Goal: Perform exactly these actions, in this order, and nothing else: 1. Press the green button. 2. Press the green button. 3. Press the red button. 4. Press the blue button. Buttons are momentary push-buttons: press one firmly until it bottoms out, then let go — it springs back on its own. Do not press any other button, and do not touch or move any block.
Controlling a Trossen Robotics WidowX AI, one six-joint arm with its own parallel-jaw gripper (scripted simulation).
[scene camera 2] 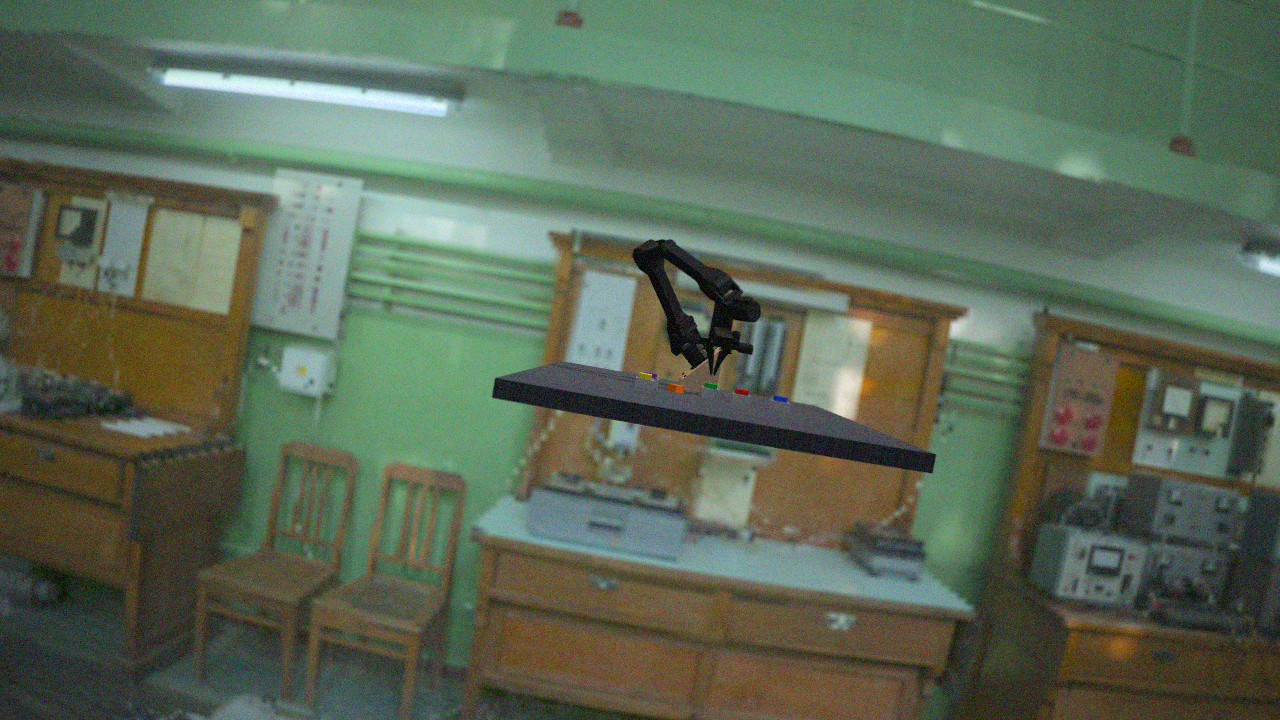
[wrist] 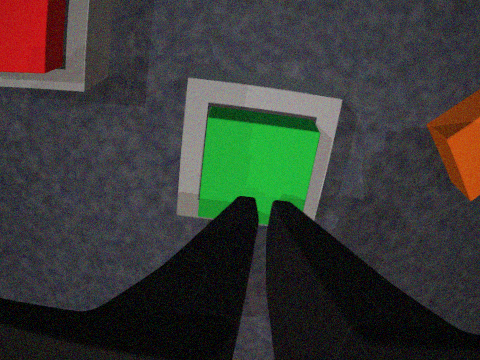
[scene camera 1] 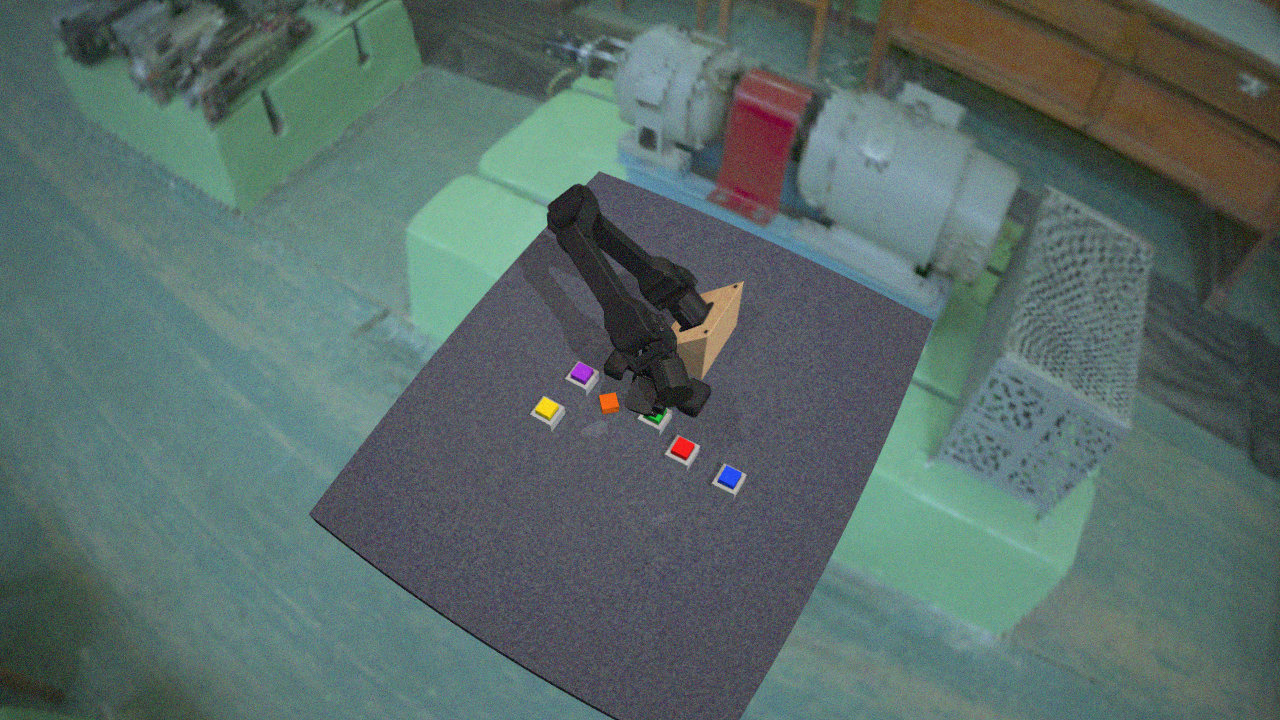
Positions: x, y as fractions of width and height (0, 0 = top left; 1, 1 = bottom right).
Labels:
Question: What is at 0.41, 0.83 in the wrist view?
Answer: My gripper.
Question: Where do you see a green button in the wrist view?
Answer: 0.56, 0.44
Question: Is my gripper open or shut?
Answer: Shut.

